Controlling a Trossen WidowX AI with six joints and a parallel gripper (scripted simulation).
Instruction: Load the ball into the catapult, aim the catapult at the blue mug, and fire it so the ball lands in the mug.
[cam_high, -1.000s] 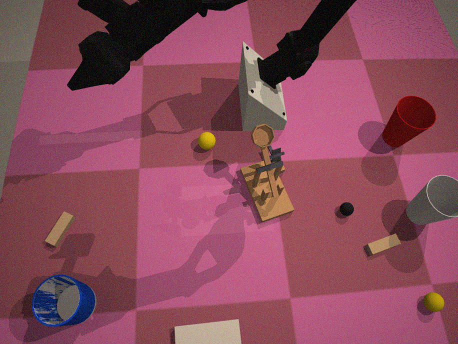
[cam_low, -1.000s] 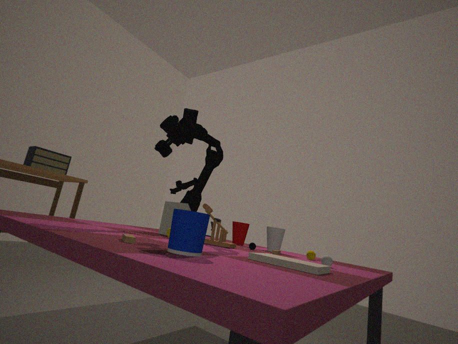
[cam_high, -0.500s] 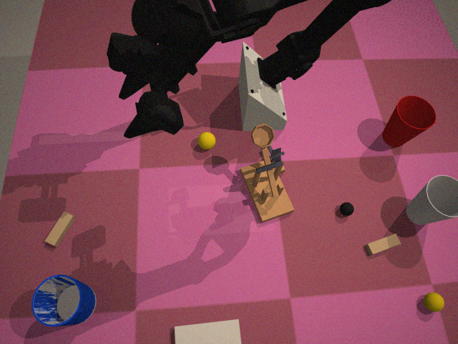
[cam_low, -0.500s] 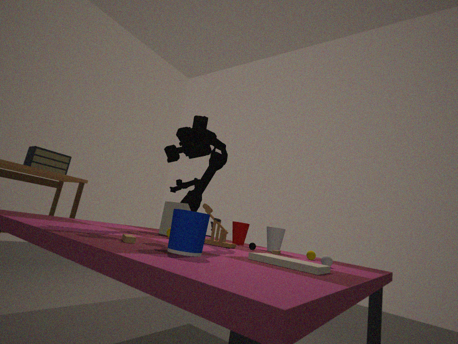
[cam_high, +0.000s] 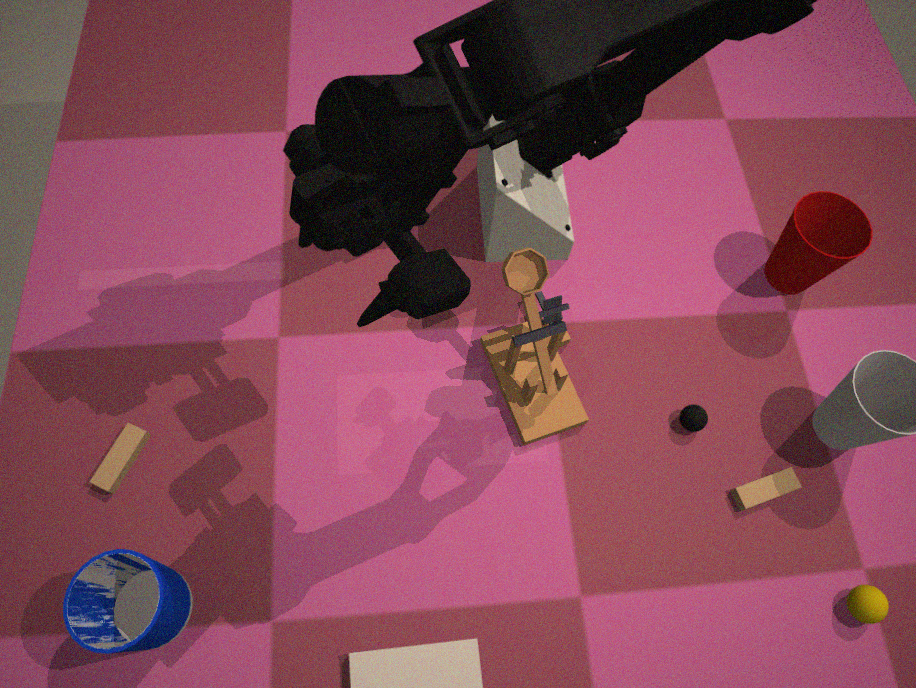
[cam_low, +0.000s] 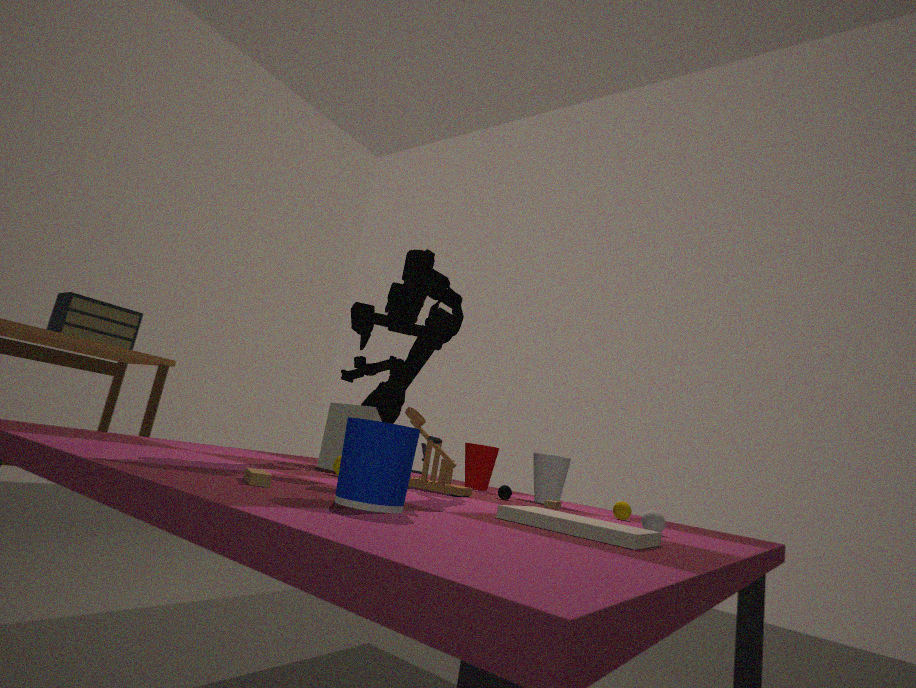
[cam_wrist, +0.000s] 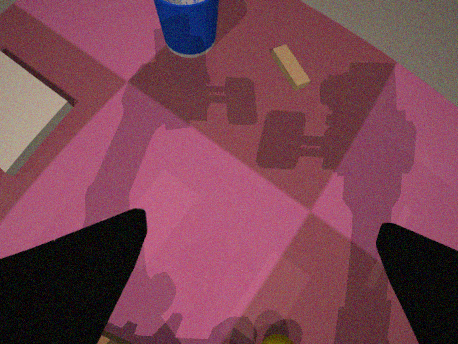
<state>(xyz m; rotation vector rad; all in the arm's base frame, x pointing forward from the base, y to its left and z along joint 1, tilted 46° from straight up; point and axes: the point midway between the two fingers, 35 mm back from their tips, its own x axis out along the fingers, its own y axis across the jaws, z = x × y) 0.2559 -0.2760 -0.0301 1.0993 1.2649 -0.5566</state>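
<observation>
The wooden catapult is 3 cm behind my gripper tip, 21 cm to the left of it and 16 cm below it. The rest, counted from my gripper tip: yellow ball 12 cm behind, 7 cm to the left, 22 cm below; then blue mug 24 cm ahead, 22 cm to the right, 21 cm below; then black ball 7 cm ahead, 39 cm to the left, 22 cm below.
</observation>
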